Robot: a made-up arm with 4 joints. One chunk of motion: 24 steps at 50 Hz.
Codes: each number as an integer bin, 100 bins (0 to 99) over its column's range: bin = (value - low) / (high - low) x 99, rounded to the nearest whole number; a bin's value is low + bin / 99 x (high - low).
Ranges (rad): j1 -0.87..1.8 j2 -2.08..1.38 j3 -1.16..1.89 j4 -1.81..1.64
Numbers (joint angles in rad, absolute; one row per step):
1: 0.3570 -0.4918 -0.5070 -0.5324
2: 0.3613 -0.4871 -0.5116 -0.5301
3: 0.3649 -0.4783 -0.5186 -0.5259
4: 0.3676 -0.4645 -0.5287 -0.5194
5: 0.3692 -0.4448 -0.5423 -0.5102
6: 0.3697 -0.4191 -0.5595 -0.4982
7: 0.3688 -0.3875 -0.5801 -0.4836
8: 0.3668 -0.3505 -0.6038 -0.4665
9: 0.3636 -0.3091 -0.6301 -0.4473
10: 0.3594 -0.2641 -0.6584 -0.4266
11: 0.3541 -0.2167 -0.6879 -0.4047
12: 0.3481 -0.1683 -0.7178 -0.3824
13: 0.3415 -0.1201 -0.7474 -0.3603
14: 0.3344 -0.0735 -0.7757 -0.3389
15: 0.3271 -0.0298 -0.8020 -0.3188
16: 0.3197 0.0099 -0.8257 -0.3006
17: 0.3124 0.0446 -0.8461 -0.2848
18: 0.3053 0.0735 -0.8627 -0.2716
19: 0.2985 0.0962 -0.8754 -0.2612
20: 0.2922 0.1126 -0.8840 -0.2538
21: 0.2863 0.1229 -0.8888 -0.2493
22: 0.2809 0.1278 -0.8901 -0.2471
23: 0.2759 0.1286 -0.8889 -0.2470
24: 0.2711 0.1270 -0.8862 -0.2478
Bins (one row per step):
1: 45 45 21 37
2: 46 46 21 37
3: 46 46 21 37
4: 46 46 20 37
5: 46 47 20 37
6: 46 48 19 38
7: 46 48 19 38
8: 46 49 18 39
9: 46 51 17 39
10: 46 52 16 40
11: 45 53 15 40
12: 45 55 14 41
13: 45 56 13 42
14: 45 57 12 42
15: 44 59 12 43
16: 44 60 11 43
17: 44 61 10 44
18: 44 62 10 44
19: 43 62 9 44
20: 43 63 9 45
21: 43 63 9 45
22: 43 63 9 45
23: 42 63 9 45
24: 42 63 9 45

